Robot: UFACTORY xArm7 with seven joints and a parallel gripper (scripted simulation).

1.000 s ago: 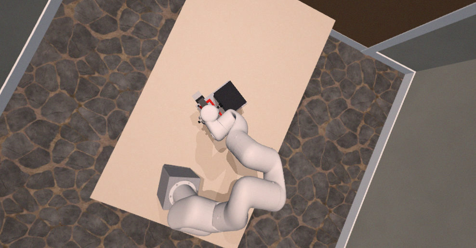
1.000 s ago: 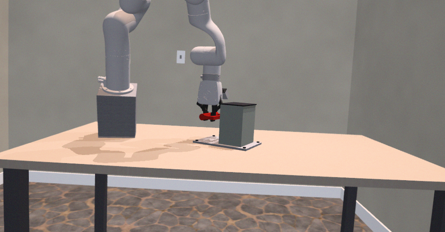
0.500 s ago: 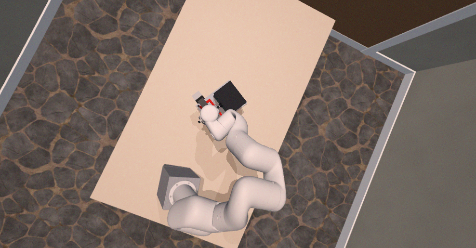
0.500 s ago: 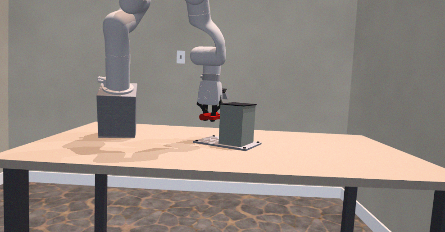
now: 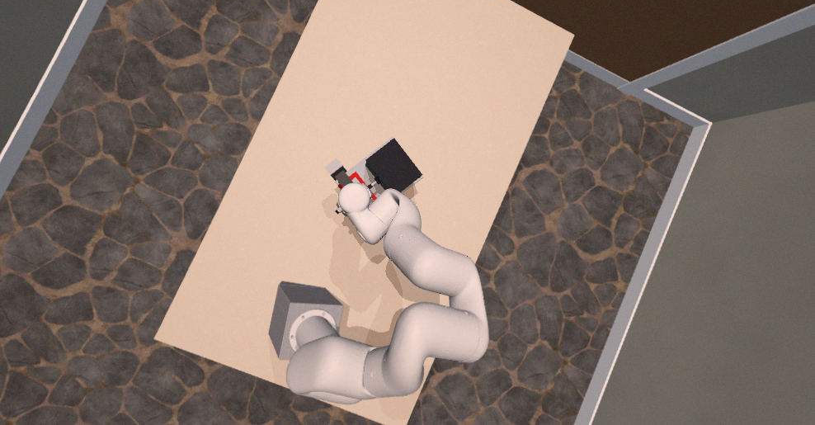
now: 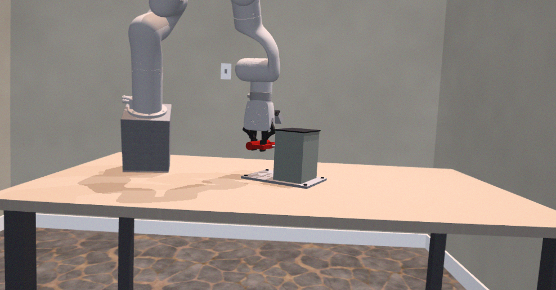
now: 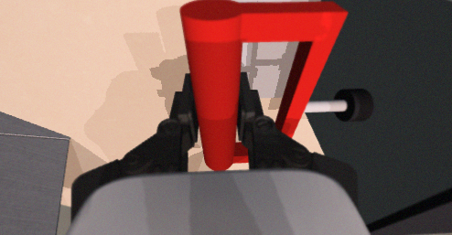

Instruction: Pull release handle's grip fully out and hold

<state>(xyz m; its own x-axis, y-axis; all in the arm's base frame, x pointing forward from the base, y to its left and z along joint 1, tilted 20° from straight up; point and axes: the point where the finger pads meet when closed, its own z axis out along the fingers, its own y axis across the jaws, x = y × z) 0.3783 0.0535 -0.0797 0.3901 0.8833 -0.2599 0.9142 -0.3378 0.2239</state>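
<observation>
Right now my hand is 50 mm short of the red release handle grip and 20 mm to the left of it.
</observation>
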